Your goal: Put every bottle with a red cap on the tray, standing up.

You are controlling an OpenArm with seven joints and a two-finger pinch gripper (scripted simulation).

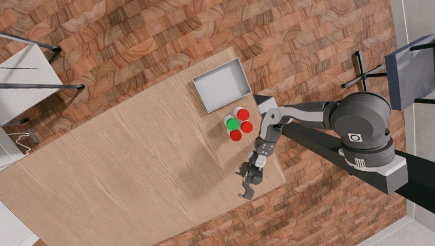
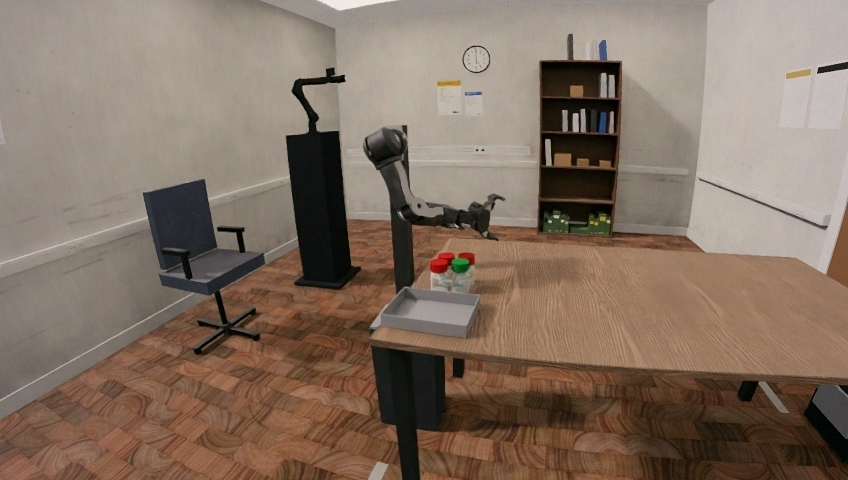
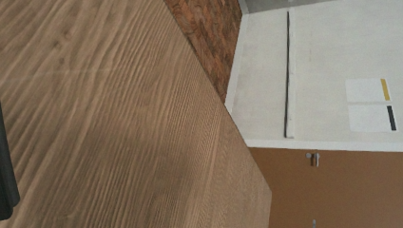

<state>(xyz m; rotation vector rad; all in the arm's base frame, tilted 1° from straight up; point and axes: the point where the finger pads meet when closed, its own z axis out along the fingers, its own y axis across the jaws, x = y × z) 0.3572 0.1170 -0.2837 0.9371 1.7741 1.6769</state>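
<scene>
Right now the green-capped bottle is 26 cm to the right of my hand, 14 cm below it and 11 cm behind it. From my hand the other things lie so: grey tray: 44 cm to the right, 17 cm below, 16 cm behind.
</scene>
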